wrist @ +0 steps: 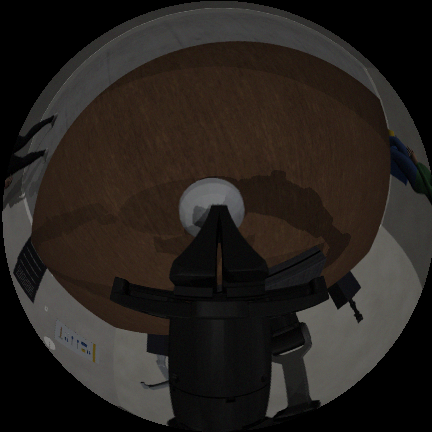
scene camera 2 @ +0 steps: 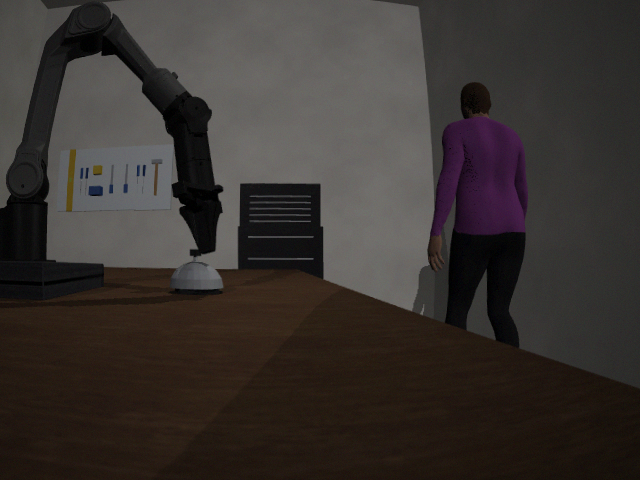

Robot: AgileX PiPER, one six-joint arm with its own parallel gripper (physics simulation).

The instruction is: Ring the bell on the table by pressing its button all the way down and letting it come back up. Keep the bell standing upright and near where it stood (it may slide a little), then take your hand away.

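The bell (scene camera 2: 196, 279) (wrist: 210, 194), a pale grey dome on a dark base, stands upright on the wooden table (scene camera 2: 248, 372) (wrist: 210, 110). Its small dark button (scene camera 2: 194, 252) sits on a short pale stem at the top in the scene view. My gripper (scene camera 2: 207, 251) (wrist: 218, 213) is shut and empty, pointing down. In the scene view its fingertips are just right of the button, at about the button's height and above the dome. In the wrist view the tips overlap the dome, and I cannot make out the button clearly there. Whether the tips touch the button I cannot tell.
The arm's dark base block (scene camera 2: 72, 279) (wrist: 300, 267) is on the table, left of the bell in the scene view. A dark tool cabinet (scene camera 2: 280, 232) stands behind the table. A person in a purple top (scene camera 2: 485, 175) stands beyond the table's right edge.
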